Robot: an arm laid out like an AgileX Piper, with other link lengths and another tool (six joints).
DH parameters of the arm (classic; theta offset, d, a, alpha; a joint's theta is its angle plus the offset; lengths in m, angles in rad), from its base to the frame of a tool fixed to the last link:
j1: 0 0.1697 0 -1.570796
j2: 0.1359 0 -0.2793 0
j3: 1.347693 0 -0.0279 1.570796
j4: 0 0.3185 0 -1.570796
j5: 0 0 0 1.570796
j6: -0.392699 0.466 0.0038 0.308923
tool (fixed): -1.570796 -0.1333 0 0
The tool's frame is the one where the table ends.
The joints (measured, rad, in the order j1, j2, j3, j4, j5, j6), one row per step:
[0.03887, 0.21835, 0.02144, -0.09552, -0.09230, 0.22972]
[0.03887, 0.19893, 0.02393, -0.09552, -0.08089, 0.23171]
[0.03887, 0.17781, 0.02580, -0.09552, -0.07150, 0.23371]
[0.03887, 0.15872, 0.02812, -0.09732, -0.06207, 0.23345]
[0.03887, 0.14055, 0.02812, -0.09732, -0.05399, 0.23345]
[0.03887, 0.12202, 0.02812, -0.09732, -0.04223, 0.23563]
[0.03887, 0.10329, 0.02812, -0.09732, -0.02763, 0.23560]
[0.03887, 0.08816, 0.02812, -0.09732, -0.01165, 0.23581]
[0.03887, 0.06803, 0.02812, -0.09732, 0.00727, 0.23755]
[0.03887, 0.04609, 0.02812, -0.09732, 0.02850, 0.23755]
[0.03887, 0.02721, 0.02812, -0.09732, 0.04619, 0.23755]
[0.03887, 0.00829, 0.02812, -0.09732, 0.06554, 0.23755]
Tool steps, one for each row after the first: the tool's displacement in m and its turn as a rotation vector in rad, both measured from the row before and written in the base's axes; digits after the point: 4 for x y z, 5 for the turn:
[-0.0013, -0.0004, 0.0022, 0.00204, -0.00548, -0.00119]
[-0.0013, -0.0003, 0.0040, 0.00227, -0.00981, -0.00099]
[-0.0012, -0.0003, 0.0027, -0.00186, -0.00746, -0.00070]
[-0.0011, -0.0003, 0.0044, 0.00032, -0.01012, -0.00078]
[-0.0012, -0.0004, 0.0033, 0.00236, -0.00673, -0.00119]
[-0.0013, -0.0005, 0.0023, 0.00006, -0.00420, -0.00142]
[-0.0011, -0.0006, 0.0005, 0.00012, 0.00078, -0.00156]
[-0.0015, -0.0007, 0.0014, 0.00175, -0.00123, -0.00187]
[-0.0017, -0.0008, 0.0012, 0.00004, -0.00081, -0.00206]
[-0.0015, -0.0006, 0.0012, 0.00009, -0.00127, -0.00172]
[-0.0015, -0.0007, 0.0007, 0.00006, 0.00034, -0.00188]

